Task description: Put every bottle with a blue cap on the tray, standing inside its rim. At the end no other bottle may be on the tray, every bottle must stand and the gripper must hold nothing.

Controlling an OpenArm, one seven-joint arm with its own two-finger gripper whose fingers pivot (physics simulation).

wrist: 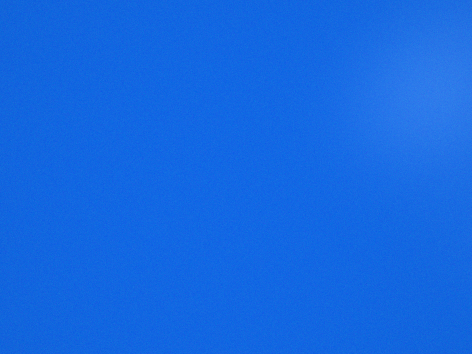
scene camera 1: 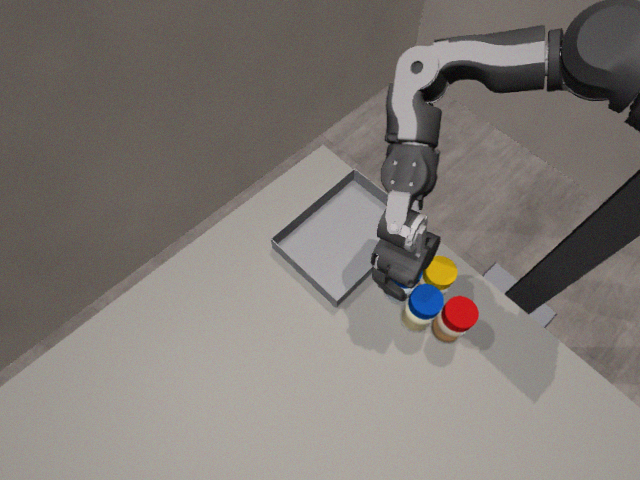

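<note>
My gripper (scene camera 1: 404, 290) is low over the bottles beside the tray, with one dark finger showing on the near left side of a blue-capped bottle (scene camera 1: 412, 282). The gripper is shut on this bottle, which is mostly hidden under the hand; its blue cap (wrist: 236, 177) fills the wrist view. The far finger is hidden. A second blue-capped bottle (scene camera 1: 425, 301), with pale contents, stands close by to the lower right. The grey tray (scene camera 1: 325, 235) lies to the left, with no bottle on its visible part; the arm hides its right corner.
A yellow-capped bottle (scene camera 1: 440, 272) stands right of the hand, close to the table's edge. A red-capped bottle (scene camera 1: 459, 315) with brown contents stands right of the second blue-capped bottle. The bottles stand close together. A dark post (scene camera 1: 578, 245) rises beyond the table's edge.
</note>
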